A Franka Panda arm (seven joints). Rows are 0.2 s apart.
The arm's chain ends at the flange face. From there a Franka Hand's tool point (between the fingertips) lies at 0.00 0.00 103.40 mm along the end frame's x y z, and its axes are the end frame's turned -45 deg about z.
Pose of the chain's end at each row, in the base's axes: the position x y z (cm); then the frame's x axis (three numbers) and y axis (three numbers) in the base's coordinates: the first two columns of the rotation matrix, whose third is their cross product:
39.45, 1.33, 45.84, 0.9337, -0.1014, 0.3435, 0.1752, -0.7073, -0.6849
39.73, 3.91, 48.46, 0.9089, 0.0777, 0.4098, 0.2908, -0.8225, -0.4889
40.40, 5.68, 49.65, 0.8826, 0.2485, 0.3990, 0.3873, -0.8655, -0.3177
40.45, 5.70, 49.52, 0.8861, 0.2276, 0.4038, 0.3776, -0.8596, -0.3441
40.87, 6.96, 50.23, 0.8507, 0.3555, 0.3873, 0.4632, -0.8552, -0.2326
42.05, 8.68, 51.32, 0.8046, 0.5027, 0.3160, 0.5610, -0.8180, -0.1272
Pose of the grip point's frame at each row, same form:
42.68, 8.56, 39.20, 0.5363, 0.4284, 0.7272, 0.7841, -0.5718, -0.2414
42.82, 9.74, 40.50, 0.4371, 0.6365, 0.6355, 0.8483, -0.5267, -0.0559
43.15, 10.18, 40.76, 0.3502, 0.7877, 0.5068, 0.8980, -0.4363, 0.0575
43.23, 10.43, 40.76, 0.3596, 0.7688, 0.5288, 0.8936, -0.4469, 0.0422
43.44, 10.86, 41.00, 0.2740, 0.8561, 0.4383, 0.9291, -0.3533, 0.1094
44.06, 11.57, 41.60, 0.1723, 0.9339, 0.3134, 0.9656, -0.2230, 0.1335

